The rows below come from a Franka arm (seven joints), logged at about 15 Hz.
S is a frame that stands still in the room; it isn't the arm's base.
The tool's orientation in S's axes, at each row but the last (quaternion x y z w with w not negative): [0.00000, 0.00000, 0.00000, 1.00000]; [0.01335, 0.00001, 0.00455, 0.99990]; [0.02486, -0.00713, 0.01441, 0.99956]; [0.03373, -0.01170, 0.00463, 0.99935]
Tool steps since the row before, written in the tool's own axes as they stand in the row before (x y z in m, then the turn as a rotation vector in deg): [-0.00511, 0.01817, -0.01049, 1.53, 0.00, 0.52]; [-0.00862, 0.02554, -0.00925, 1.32, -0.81, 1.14]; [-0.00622, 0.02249, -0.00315, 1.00, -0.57, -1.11]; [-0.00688, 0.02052, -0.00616, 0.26, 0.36, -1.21]
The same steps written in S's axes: [-0.00511, 0.01817, -0.01049, 1.53, 0.00, 0.52]; [-0.00885, 0.02570, -0.00857, 1.33, -0.83, 1.12]; [-0.00683, 0.02243, -0.00213, 1.03, -0.49, -1.12]; [-0.00694, 0.02083, -0.00493, 0.28, 0.44, -1.18]
